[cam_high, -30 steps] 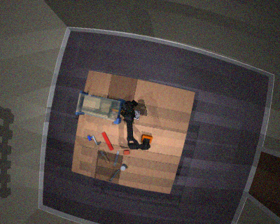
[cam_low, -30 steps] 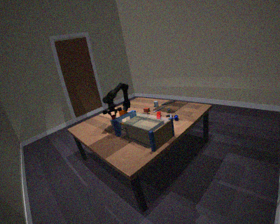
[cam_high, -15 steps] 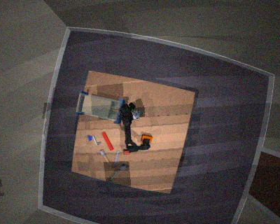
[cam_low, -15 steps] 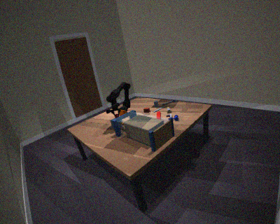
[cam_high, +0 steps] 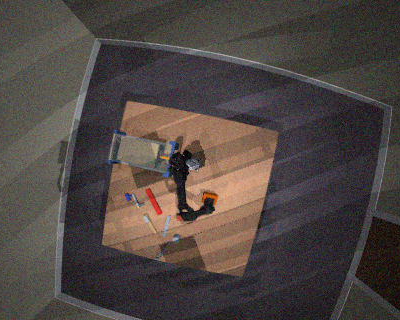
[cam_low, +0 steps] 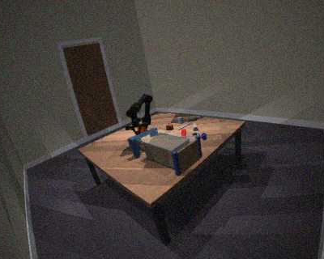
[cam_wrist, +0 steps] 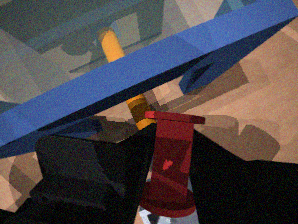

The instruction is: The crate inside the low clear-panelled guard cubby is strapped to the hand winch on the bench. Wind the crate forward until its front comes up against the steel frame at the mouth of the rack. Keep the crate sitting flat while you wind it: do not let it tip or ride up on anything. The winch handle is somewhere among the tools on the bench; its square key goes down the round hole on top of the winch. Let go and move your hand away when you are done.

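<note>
Right now my gripper tip is 5 cm short of the blue frame, 2 cm to the right of it and 3 cm above it. From my gripper tip the other things lie so: grey hand winch 13 cm behind, 1 cm to the left, 10 cm below; then red knob 1 cm behind, 1 cm to the left; then red-knobbed winch handle 5 cm behind, 1 cm to the left, 3 cm below.
</note>
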